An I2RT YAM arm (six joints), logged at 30 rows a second.
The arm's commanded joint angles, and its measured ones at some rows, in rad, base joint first. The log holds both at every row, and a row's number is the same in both.
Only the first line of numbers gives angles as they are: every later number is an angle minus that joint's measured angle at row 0.
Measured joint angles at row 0:
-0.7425, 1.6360, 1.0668, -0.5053, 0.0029, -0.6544
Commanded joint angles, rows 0 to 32:
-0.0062, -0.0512, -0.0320, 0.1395, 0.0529, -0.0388
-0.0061, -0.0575, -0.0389, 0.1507, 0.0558, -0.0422
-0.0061, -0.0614, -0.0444, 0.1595, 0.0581, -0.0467
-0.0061, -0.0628, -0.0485, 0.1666, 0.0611, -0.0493
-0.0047, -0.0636, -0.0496, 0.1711, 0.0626, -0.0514
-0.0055, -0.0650, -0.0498, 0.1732, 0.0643, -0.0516
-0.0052, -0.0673, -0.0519, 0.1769, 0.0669, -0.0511
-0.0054, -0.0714, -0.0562, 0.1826, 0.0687, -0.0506
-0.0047, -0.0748, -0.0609, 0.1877, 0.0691, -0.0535
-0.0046, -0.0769, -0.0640, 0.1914, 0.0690, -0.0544
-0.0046, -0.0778, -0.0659, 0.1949, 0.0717, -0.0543
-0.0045, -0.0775, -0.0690, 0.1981, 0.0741, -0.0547
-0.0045, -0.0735, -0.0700, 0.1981, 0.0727, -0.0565
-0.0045, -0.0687, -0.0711, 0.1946, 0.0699, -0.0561
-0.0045, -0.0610, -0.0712, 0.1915, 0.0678, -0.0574
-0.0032, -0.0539, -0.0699, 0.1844, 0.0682, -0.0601
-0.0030, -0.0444, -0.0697, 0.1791, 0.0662, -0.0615
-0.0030, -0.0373, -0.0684, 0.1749, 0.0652, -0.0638
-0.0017, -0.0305, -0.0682, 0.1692, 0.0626, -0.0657
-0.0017, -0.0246, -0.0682, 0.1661, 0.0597, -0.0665
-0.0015, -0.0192, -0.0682, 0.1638, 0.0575, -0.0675
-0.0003, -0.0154, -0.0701, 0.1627, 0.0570, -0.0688
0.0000, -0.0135, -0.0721, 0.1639, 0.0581, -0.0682
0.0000, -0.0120, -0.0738, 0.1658, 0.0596, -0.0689
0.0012, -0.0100, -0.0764, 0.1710, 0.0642, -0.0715
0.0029, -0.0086, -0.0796, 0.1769, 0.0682, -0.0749
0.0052, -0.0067, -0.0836, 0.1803, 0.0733, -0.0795
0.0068, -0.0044, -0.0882, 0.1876, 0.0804, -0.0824
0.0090, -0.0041, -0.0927, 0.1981, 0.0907, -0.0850
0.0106, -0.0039, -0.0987, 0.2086, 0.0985, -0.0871
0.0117, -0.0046, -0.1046, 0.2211, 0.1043, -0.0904
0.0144, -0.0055, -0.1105, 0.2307, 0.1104, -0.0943
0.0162, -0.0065, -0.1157, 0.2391, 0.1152, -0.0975
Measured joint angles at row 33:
0.0084, -0.0016, -0.0965, 0.1633, 0.0797, -0.0767
